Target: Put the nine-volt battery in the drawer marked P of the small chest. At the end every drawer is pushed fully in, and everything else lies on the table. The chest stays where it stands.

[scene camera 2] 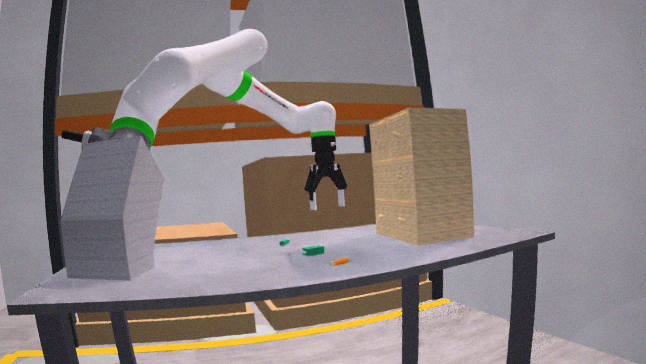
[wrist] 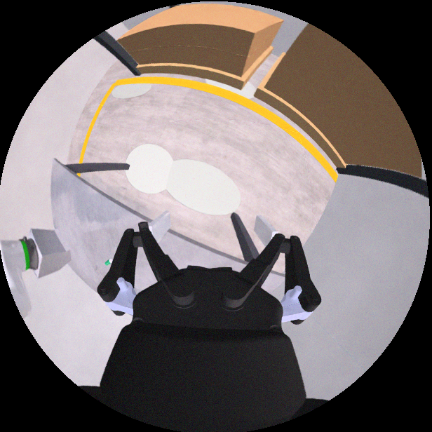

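The small wooden chest stands at the right of the table in the scene view. Its drawer fronts face left and look flush; no letter P is readable. A green block with two small prongs at its left end, which looks like the nine-volt battery, lies on the table left of the chest. My gripper is open and empty, fingers pointing down, well above the table and the green block, left of the chest. The chest does not show in the wrist view.
An orange cylinder lies nearer the front edge of the table. A small green cylinder lies behind and left of the green block. The grey pedestal stands at the left. A large brown box is behind the table.
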